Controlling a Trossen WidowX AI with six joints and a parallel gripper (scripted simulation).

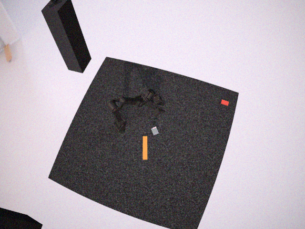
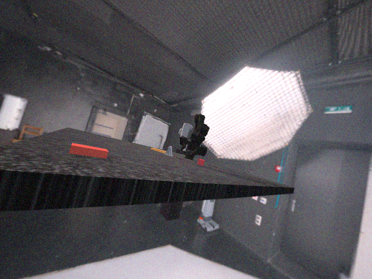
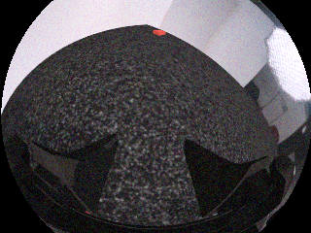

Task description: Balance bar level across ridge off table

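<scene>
Now: gripper tip 350 mm to the left of the orange bar, 40 mm past it and 40 mm above it. The rest, counted from my gripper tip: red block: 460 mm ahead, 240 mm to the left, 40 mm below.
</scene>
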